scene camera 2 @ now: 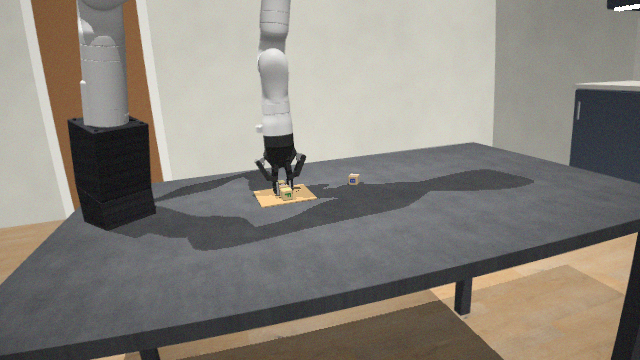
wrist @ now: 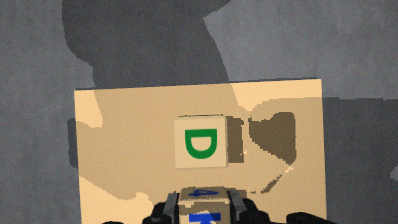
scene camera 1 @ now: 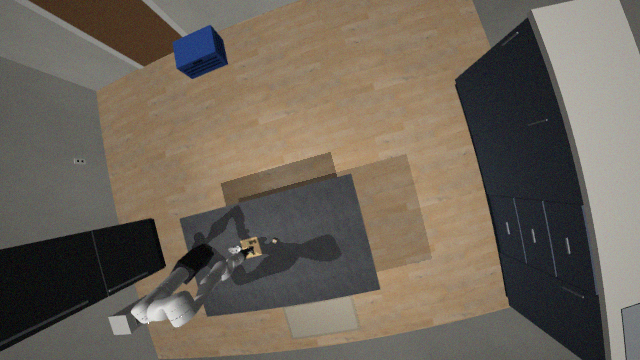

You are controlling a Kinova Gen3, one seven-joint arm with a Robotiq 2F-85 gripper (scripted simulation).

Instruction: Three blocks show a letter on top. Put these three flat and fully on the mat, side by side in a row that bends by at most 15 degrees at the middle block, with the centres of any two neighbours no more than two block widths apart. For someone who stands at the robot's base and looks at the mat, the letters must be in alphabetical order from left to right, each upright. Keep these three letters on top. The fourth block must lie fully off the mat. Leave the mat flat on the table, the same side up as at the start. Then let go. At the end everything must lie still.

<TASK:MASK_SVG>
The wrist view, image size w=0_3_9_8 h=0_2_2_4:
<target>gripper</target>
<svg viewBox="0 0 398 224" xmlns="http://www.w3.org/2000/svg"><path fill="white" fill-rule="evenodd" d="M102 223L124 224L117 221L107 221ZM180 193L168 193L166 202L159 202L154 205L151 215L145 217L142 220L142 224L180 224L178 205ZM227 190L230 199L230 224L336 224L305 212L288 214L286 216L286 223L271 222L268 213L257 210L258 208L253 200L241 198L238 190Z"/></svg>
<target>green-marked block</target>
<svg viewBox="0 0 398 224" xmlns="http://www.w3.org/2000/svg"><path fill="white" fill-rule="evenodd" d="M174 119L175 163L178 170L220 169L228 167L227 118L224 115L178 116Z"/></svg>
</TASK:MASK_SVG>
